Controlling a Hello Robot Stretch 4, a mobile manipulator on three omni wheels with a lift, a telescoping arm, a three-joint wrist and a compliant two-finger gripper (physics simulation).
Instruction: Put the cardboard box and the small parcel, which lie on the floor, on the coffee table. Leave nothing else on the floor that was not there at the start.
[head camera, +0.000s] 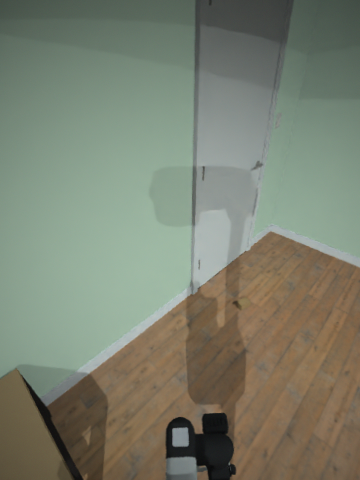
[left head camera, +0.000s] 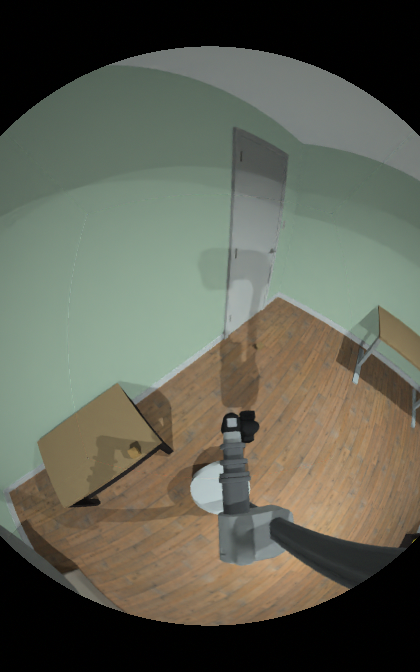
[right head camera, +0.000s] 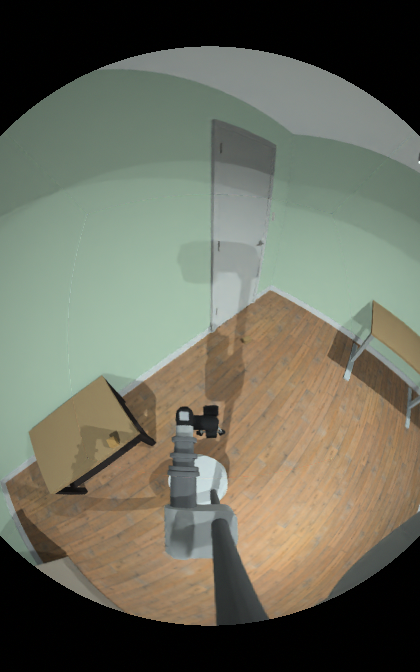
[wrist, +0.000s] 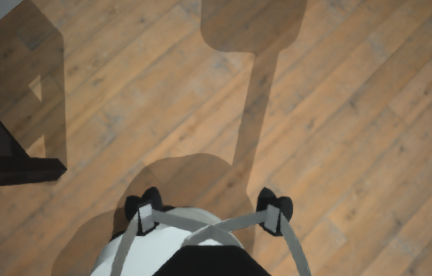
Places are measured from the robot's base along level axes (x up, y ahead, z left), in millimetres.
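Pixels of known places: gripper, between the fingertips: (wrist: 209, 203).
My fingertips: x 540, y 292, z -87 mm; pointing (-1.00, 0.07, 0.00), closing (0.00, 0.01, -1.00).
Observation:
Behind a point stands the place of what it marks.
The coffee table (head camera: 25, 430) {x 423, y 450, z 589 mm} (left head camera: 75, 440) (right head camera: 65, 425), with a tan top and dark legs, stands at the left by the green wall. A small tan-orange box (left head camera: 134, 449) (right head camera: 113, 440) sits on its top near the edge facing me. A small tan item (head camera: 241, 303) {x 22, y 1391, z -503 mm} (left head camera: 256, 346) (right head camera: 244, 340) lies on the floor near the door. I cannot tell which of the two is the cardboard box and which the parcel. My gripper (right head camera: 211, 434) (wrist: 209, 203) {x 540, y 292, z -87 mm} is open and empty, above the floor to the right of the coffee table. A dark table leg (wrist: 30, 170) {x 149, y 304, z 363 mm} shows in the wrist view.
A grey door (head camera: 232, 125) {x 1240, y 1795, z -382 mm} (left head camera: 255, 215) (right head camera: 241, 210) is in the wall ahead. A desk (left head camera: 400, 332) (right head camera: 395, 330) with light grey legs stands at the right. My round white base (left head camera: 206, 489) (right head camera: 212, 477) is below the arm. A beige cabinet (left head camera: 87, 590) (right head camera: 70, 575) shows at the lower left.

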